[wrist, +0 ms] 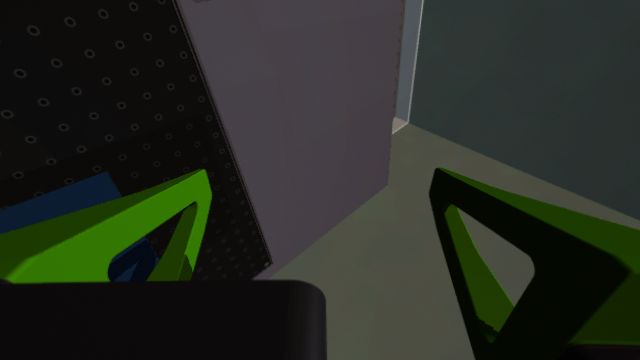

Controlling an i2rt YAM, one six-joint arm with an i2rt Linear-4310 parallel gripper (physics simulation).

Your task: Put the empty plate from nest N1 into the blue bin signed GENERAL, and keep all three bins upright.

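Places are measured from the arm's base along level axes (x ahead, y left, z up), in centimetres.
Pixels of known places: gripper, between the fingertips: [320, 181].
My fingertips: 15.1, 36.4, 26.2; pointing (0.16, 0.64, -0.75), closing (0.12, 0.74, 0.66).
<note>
Behind a point stands the place of what it marks, as x, y, z.
My gripper [320, 181] {15.1, 36.4, 26.2} is open, its two green fingers wide apart with nothing between them. Behind the left finger, at the lower left of the wrist view, part of a dark blue object [65, 197] {24.6, 24.4, 1.6} shows; I cannot tell whether it is the blue bin. The plate, nest N1 and the GENERAL sign do not show in this view.
A black board with rows of ringed holes [125, 75] {17.3, 34.7, -0.3} fills the left side. A greyish-purple flat surface [305, 100] {30.4, 55.4, -1.6} borders it. A pale floor-like surface [380, 280] lies beyond, with a dark teal wall [530, 90] and a light-edged opening [411, 65] at the right.
</note>
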